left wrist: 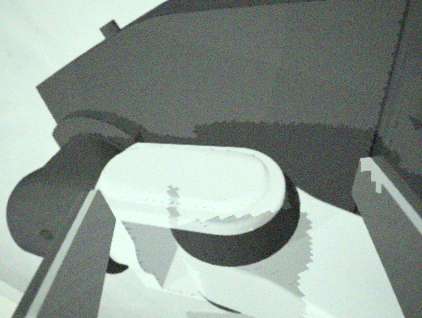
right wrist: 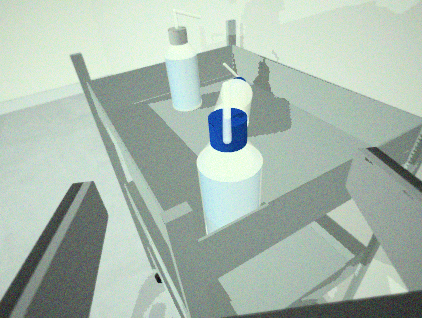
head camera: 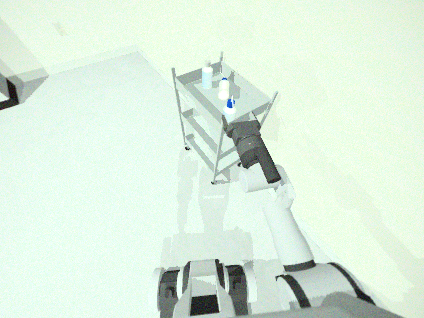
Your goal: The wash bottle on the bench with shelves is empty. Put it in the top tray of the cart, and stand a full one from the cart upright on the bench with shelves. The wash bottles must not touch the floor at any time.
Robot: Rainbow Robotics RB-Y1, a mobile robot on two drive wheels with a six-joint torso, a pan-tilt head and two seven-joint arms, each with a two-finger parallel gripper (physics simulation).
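Frame: origin at the robot's base, x ahead, y left, z up, level; millimetres.
Seen in the pictures: left gripper, between the fingertips: [left wrist: 228, 190]; right gripper, between the fingertips: [right wrist: 227, 182] [head camera: 237, 114].
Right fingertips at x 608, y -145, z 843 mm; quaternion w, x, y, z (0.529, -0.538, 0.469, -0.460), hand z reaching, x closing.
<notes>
A point is followed by its place in that frame.
A blue-capped wash bottle [head camera: 229, 112] @[y -139, x 699, z 769 mm] [right wrist: 230, 192] @[y -145, x 694, z 751 mm] with light-blue contents stands upright at the near corner of the cart's top tray [head camera: 192, 97] @[y 26, x 862, z 718 mm] [right wrist: 305, 197] @[y -219, x 723, z 712 mm]. A grey-capped one [head camera: 207, 77] @[y -60, x 1008, z 736 mm] [right wrist: 183, 82] @[y -63, x 1007, z 722 mm], also light blue, stands at the far left of the tray. A white, empty-looking bottle [head camera: 224, 90] @[y -146, x 912, z 723 mm] [right wrist: 236, 95] @[y -158, x 942, z 722 mm] with a blue cap lies on its side between them, partly hidden in the right wrist view. My right gripper [head camera: 239, 116] @[y -145, x 608, z 843 mm] [right wrist: 227, 182] @[y -145, x 608, z 843 mm] is open at the cart's near end, facing the near bottle. My left gripper [left wrist: 228, 190] @[y 215, x -186, z 401 mm] is open and empty.
The cart's lower shelves and wheels show under the tray. Cart posts rise above the tray's corners. A grey block with a black edge [head camera: 11, 97] @[y 1928, x 1674, z 79 mm] stands at the far left of the head view. Parts of the robot's own body fill the left wrist view.
</notes>
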